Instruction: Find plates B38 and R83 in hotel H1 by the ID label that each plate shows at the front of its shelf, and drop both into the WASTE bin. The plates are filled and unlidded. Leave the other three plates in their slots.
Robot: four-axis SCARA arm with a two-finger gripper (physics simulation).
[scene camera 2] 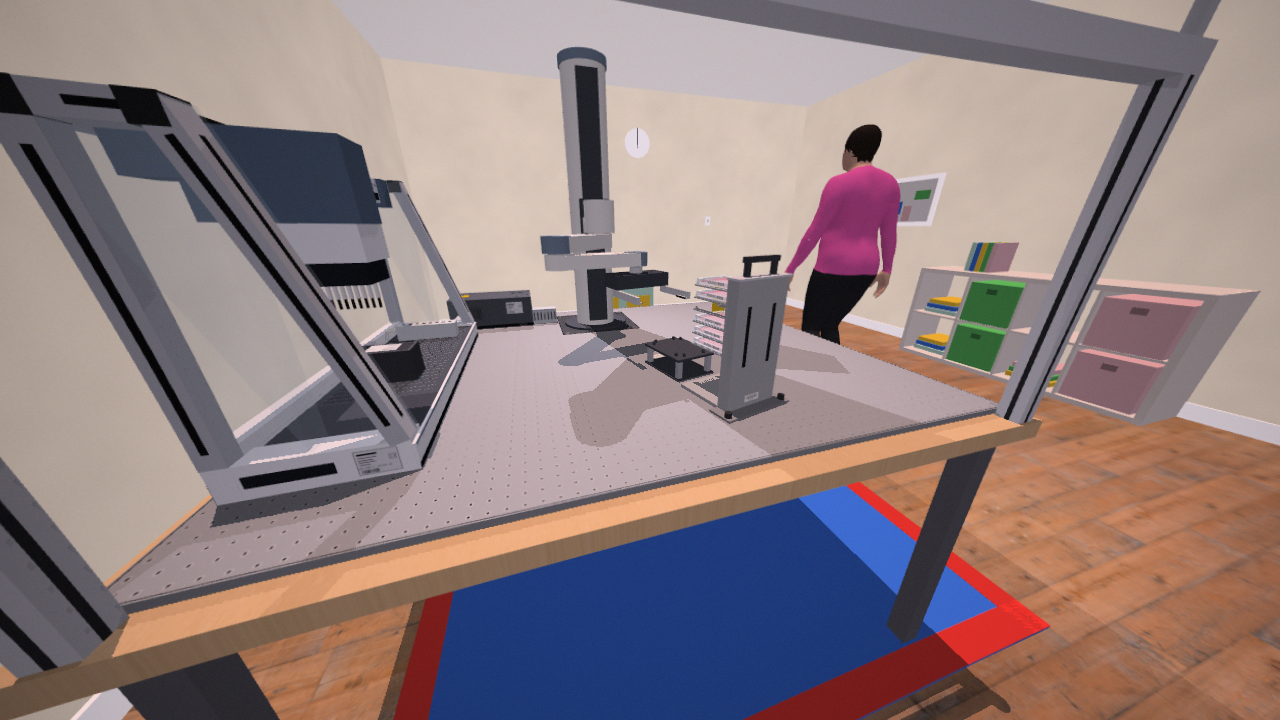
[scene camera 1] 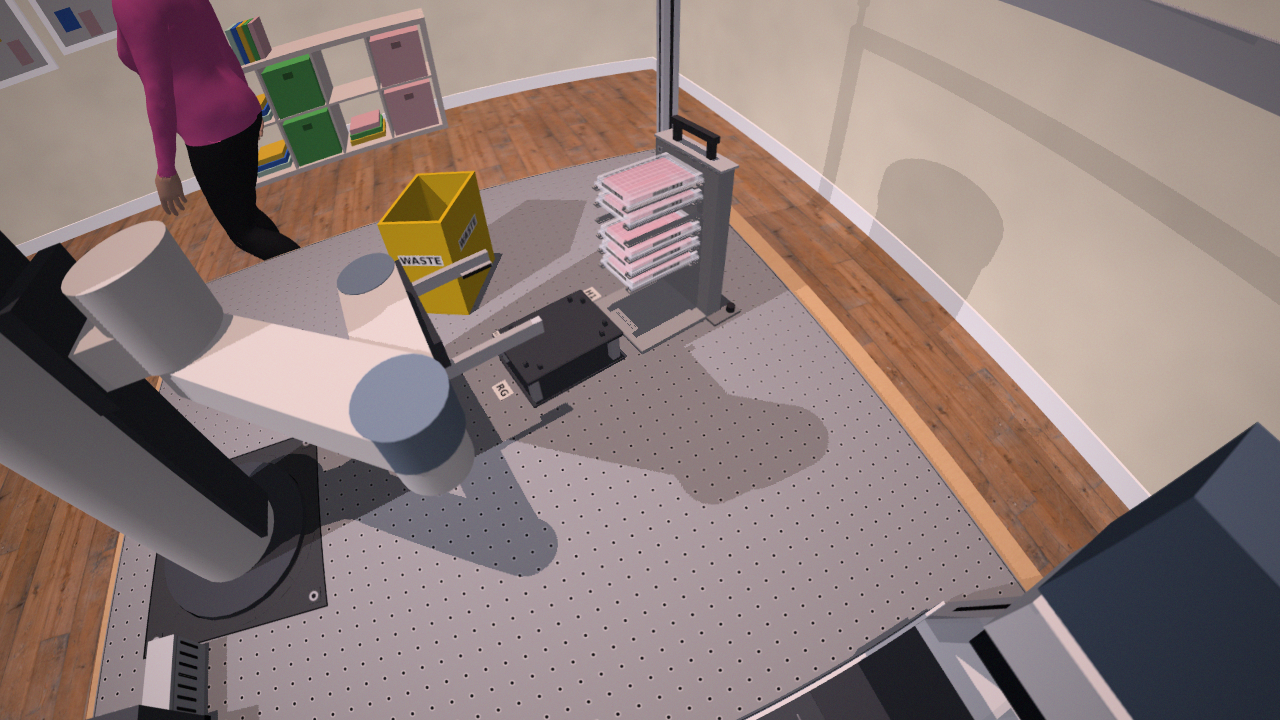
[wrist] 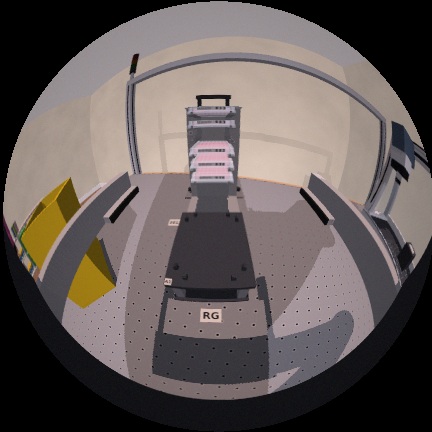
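Seen in the pictures: gripper, fingertip midpoint: (scene camera 2: 664, 298) (scene camera 1: 512, 286) (wrist: 218, 175); arm's base at its link origin: (scene camera 2: 595, 324) (scene camera 1: 240, 539).
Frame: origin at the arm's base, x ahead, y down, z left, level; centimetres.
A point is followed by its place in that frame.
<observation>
Hotel H1 (scene camera 1: 718, 232) @(x 82.9, y -18.8, z 11.7 cm) (scene camera 2: 751, 340) @(x 83.8, y -17.0, z 17.1 cm) (wrist: 213, 134) @(x 80.5, y -21.0, z 18.2 cm) holds pink-filled plates: an upper pair (scene camera 1: 648, 179) @(x 73.5, y -27.8, z 15.7 cm) (wrist: 212, 111) @(x 68.0, y -26.6, z 15.1 cm) and, below a gap, three more (scene camera 1: 648, 231) @(x 73.4, y -19.0, z 15.6 cm) (wrist: 212, 162) @(x 68.2, y -16.5, z 15.2 cm). Their front labels show in the wrist view, too small to read, so I cannot tell which are B38 and R83. My gripper (scene camera 1: 512, 292) @(x 52.2, y -20.2, z 10.5 cm) (scene camera 2: 659, 295) @(x 52.2, y -20.2, z 10.5 cm) (wrist: 218, 175) @(x 52.2, y -20.2, z 10.5 cm) is open and empty, raised near the black stand and short of the hotel, with its fingers pointing towards the hotel. The yellow WASTE bin (scene camera 1: 411, 240) @(x 39.3, y -17.9, z 32.5 cm) (wrist: 50, 225) @(x 42.2, y -18.7, z 30.8 cm) stands left of the gripper, partly hidden by the left finger.
A low black stand (scene camera 1: 563, 335) @(x 58.0, y -7.3, z 11.8 cm) (scene camera 2: 680, 347) @(x 57.4, y -7.3, z 13.4 cm) (wrist: 212, 250) @(x 55.4, y -7.3, z 12.1 cm) stands in front of the hotel, beside the RG label (scene camera 1: 501, 390) @(x 46.7, y -1.3, z 10.5 cm) (wrist: 211, 315) @(x 46.8, y -1.3, z 10.3 cm). A large framed machine (scene camera 2: 295, 197) @(x 77.8, y -42.3, z -53.1 cm) stands on the other side of the bench. A person in pink (scene camera 1: 192, 80) (scene camera 2: 854, 219) stands beyond the bench.
</observation>
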